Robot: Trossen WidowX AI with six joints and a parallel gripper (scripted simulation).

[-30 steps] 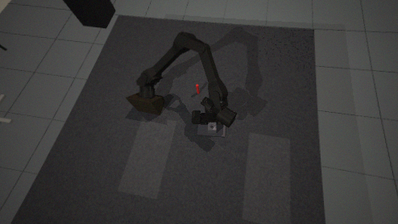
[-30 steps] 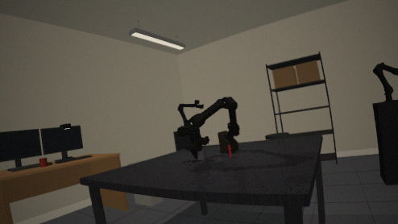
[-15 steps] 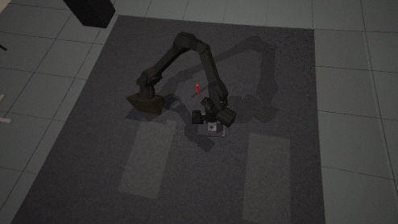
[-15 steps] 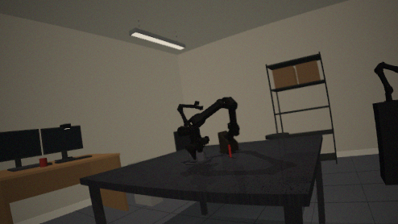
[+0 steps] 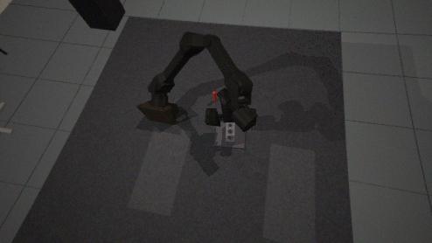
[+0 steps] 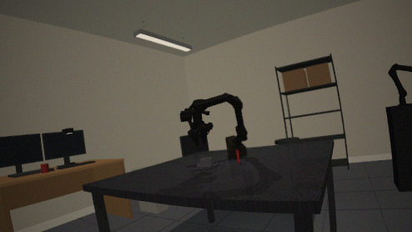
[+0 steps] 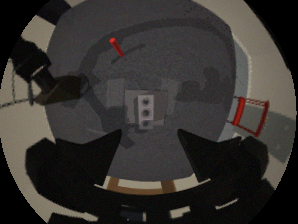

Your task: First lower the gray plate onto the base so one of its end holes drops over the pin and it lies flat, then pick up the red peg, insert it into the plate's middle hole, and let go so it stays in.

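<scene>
My gripper tip is now 120 mm past the red peg, 180 mm to the right of it and 100 mm above it. The rest, counted from my gripper tip: gray plate: 10 mm behind, 100 mm below.
</scene>
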